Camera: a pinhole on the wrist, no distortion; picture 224 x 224 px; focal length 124.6 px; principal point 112.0 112.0 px. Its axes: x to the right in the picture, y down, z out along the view. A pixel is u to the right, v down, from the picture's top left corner.
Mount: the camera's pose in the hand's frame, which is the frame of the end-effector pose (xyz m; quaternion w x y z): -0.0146 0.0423 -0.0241 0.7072 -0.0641 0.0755 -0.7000
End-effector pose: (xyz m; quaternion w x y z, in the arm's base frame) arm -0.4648 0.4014 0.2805 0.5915 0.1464 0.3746 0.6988
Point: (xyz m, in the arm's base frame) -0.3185 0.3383 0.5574
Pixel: 85 12
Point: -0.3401 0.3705 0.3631
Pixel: 177 24
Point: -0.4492 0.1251 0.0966
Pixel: behind the camera
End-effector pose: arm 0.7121 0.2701 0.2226 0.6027 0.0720 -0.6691 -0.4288
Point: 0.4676 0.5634 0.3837
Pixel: 64 94
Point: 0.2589 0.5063 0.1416
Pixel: 144 69
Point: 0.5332 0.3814 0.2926
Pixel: 111 111
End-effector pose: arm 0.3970 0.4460 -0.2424 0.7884 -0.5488 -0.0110 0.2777
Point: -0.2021 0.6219 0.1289
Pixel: outside the picture
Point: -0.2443 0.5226 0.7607
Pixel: outside the picture
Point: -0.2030 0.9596 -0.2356
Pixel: 39 31
